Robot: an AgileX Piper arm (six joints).
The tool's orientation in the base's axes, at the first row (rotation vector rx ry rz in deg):
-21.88 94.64 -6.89
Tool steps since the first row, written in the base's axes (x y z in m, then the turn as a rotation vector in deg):
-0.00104 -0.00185 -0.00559 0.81 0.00 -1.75
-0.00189 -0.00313 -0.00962 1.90 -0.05 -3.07
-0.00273 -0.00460 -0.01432 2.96 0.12 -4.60
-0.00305 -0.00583 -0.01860 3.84 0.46 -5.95
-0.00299 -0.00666 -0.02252 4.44 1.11 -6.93
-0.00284 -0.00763 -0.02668 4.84 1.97 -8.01
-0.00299 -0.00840 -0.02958 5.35 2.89 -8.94
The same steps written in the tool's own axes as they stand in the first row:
0.00595 0.00013 -0.00060 1.60 0.38 1.01
0.01023 0.00029 -0.00113 2.78 0.54 2.24
0.01520 0.00047 -0.00159 4.10 0.97 3.49
0.01966 0.00066 -0.00156 5.21 1.54 4.57
0.02362 0.00105 -0.00114 5.89 2.34 5.37
0.02785 0.00136 -0.00062 6.61 3.40 6.02
0.03085 0.00154 -0.00052 7.16 4.45 6.77

